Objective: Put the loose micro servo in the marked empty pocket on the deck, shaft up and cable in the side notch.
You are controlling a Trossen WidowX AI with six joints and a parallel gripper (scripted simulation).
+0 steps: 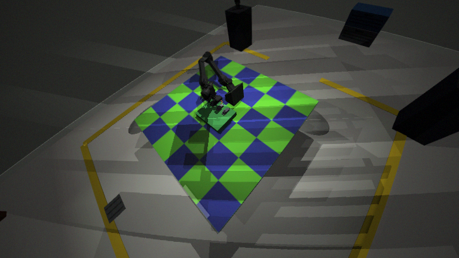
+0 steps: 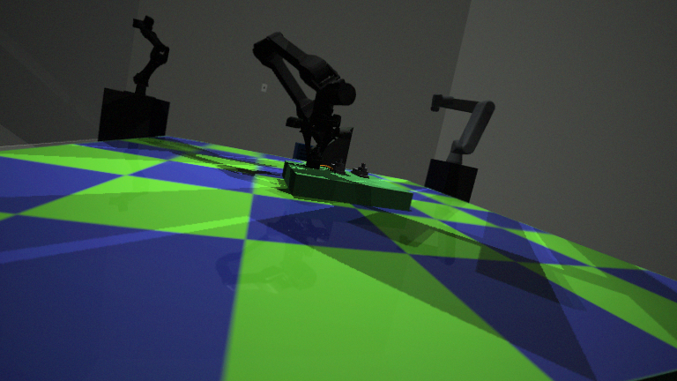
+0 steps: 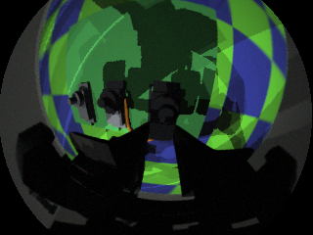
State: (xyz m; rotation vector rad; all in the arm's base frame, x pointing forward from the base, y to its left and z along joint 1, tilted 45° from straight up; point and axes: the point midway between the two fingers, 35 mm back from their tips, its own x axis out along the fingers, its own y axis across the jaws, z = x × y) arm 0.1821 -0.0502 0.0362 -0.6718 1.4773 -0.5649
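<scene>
Now: gripper tip 120 mm short of the green robot deck, 80 mm to the right of it and 50 mm above it.
</scene>
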